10 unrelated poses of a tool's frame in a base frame.
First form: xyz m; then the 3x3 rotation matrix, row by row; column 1 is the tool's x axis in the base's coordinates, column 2 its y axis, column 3 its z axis. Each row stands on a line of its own.
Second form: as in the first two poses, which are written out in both.
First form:
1:
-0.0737, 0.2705, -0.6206
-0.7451, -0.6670, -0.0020
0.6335, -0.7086, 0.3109
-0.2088, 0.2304, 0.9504
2:
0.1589, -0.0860, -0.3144
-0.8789, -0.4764, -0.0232
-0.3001, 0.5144, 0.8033
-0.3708, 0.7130, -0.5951
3:
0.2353, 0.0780, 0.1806
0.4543, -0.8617, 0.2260
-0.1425, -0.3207, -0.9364
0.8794, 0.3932, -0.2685
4:
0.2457, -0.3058, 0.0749
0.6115, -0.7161, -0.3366
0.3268, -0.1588, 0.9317
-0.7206, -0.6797, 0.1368
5:
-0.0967, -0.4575, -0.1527
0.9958, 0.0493, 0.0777
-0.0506, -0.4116, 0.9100
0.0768, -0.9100, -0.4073
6:
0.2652, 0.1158, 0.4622
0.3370, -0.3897, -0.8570
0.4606, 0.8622, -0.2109
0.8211, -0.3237, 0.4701
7:
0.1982, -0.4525, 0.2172
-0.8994, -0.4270, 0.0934
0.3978, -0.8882, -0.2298
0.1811, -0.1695, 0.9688
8:
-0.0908, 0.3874, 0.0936
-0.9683, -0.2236, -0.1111
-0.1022, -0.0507, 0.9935
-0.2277, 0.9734, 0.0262
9:
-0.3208, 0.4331, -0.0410
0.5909, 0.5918, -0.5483
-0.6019, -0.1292, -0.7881
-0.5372, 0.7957, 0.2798
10:
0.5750, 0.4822, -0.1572
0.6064, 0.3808, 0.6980
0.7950, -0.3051, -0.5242
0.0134, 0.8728, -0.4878
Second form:
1:
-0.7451, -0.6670, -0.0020, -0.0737
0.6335, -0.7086, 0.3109, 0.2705
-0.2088, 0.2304, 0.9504, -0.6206
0, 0, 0, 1

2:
-0.8789, -0.4764, -0.0232, 0.1589
-0.3001, 0.5144, 0.8033, -0.0860
-0.3708, 0.7130, -0.5951, -0.3144
0, 0, 0, 1

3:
0.4543, -0.8617, 0.2260, 0.2353
-0.1425, -0.3207, -0.9364, 0.0780
0.8794, 0.3932, -0.2685, 0.1806
0, 0, 0, 1

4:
0.6115, -0.7161, -0.3366, 0.2457
0.3268, -0.1588, 0.9317, -0.3058
-0.7206, -0.6797, 0.1368, 0.0749
0, 0, 0, 1

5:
0.9958, 0.0493, 0.0777, -0.0967
-0.0506, -0.4116, 0.9100, -0.4575
0.0768, -0.9100, -0.4073, -0.1527
0, 0, 0, 1

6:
0.3370, -0.3897, -0.8570, 0.2652
0.4606, 0.8622, -0.2109, 0.1158
0.8211, -0.3237, 0.4701, 0.4622
0, 0, 0, 1

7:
-0.8994, -0.4270, 0.0934, 0.1982
0.3978, -0.8882, -0.2298, -0.4525
0.1811, -0.1695, 0.9688, 0.2172
0, 0, 0, 1

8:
-0.9683, -0.2236, -0.1111, -0.0908
-0.1022, -0.0507, 0.9935, 0.3874
-0.2277, 0.9734, 0.0262, 0.0936
0, 0, 0, 1

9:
0.5909, 0.5918, -0.5483, -0.3208
-0.6019, -0.1292, -0.7881, 0.4331
-0.5372, 0.7957, 0.2798, -0.0410
0, 0, 0, 1

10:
0.6064, 0.3808, 0.6980, 0.5750
0.7950, -0.3051, -0.5242, 0.4822
0.0134, 0.8728, -0.4878, -0.1572
0, 0, 0, 1

